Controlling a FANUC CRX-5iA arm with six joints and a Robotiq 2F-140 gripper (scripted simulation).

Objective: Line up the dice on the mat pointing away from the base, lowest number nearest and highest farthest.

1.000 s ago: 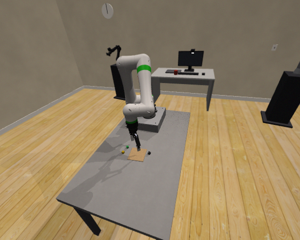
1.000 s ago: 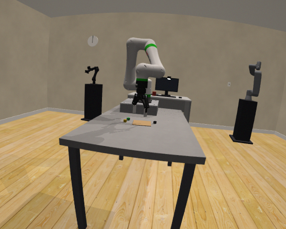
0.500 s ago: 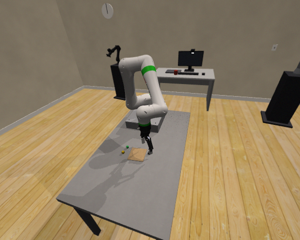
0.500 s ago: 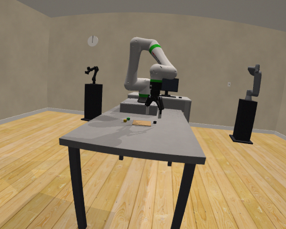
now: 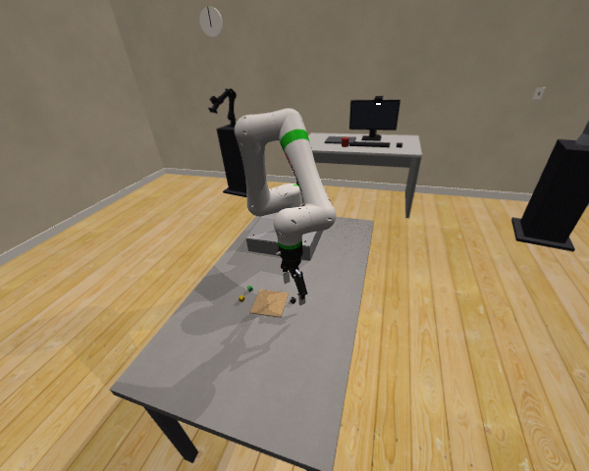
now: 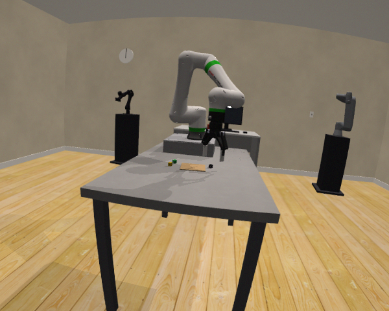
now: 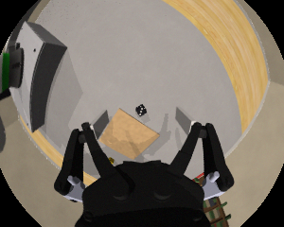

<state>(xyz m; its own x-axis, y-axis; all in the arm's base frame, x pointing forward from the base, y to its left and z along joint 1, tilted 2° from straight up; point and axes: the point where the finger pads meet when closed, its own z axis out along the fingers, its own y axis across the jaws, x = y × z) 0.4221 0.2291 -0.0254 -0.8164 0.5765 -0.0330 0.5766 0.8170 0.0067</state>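
Right now my hand is 10 mm short of the black die, 10 mm to the left of it and 50 mm above it. The rest, counted from my hand: tan mat (50 mm ahead, 100 mm to the right, 60 mm below); green die (30 mm ahead, 230 mm to the right, 50 mm below); yellow die (100 mm ahead, 220 mm to the right, 50 mm below).
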